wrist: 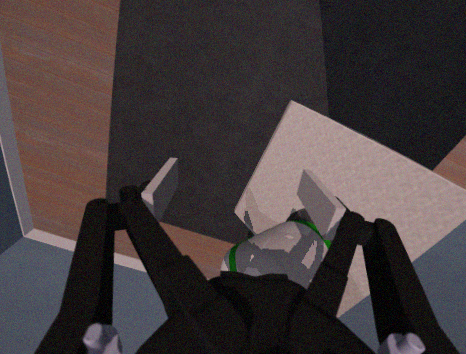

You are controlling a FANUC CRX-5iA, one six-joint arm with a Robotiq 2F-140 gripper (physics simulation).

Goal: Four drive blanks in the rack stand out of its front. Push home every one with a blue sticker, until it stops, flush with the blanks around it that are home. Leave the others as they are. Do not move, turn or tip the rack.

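My gripper (240, 176) is open, its two grey finger pads wide apart with nothing between them. The left pad is over the dark mat, and the right pad is over a pale, flat-topped slab. The rack cannot be made out for certain; I cannot tell whether the pale slab is part of it. No drive blank and no blue sticker shows in the wrist view.
The pale slab (370, 185) lies at an angle on the right. A dark grey mat (215, 75) lies on the wooden table (60, 100), with a darker area (390, 60) at the upper right. A grey rounded body with green bands (280, 255) shows behind the gripper. The table's pale edge (50, 238) is lower left.
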